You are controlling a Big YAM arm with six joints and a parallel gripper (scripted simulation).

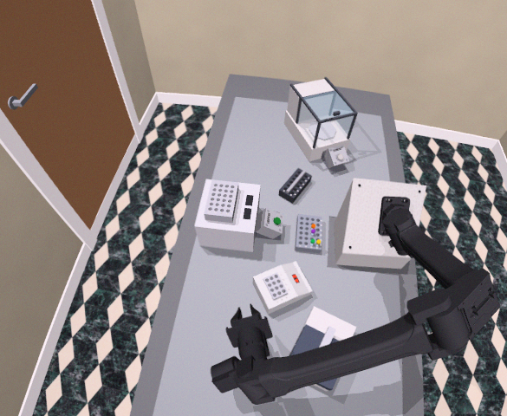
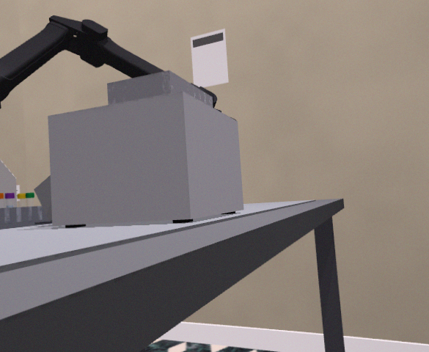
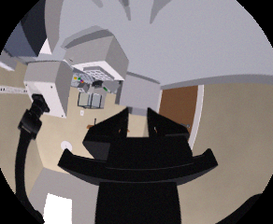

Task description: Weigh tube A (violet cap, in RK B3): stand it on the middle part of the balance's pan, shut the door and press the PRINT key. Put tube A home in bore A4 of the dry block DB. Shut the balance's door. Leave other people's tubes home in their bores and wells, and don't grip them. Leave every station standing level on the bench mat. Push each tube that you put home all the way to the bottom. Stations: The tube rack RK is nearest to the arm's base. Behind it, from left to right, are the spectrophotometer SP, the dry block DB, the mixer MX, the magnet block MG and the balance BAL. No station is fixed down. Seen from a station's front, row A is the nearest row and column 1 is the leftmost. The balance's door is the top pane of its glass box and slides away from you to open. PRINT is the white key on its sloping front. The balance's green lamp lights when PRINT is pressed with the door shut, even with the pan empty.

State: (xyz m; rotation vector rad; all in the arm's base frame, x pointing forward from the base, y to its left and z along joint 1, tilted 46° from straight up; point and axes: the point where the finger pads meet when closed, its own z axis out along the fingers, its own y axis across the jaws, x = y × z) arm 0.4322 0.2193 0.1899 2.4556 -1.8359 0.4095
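Right now the balance door is 72 cm to the right of my hand, 27 cm behind it and 7 cm above it. Also, from my hand: tube rack RK 31 cm to the right, 20 cm behind, 12 cm below; then dry block DB 11 cm to the right, 11 cm below, 10 cm behind; then black magnet block MG 51 cm to the right, 15 cm behind, 12 cm below.
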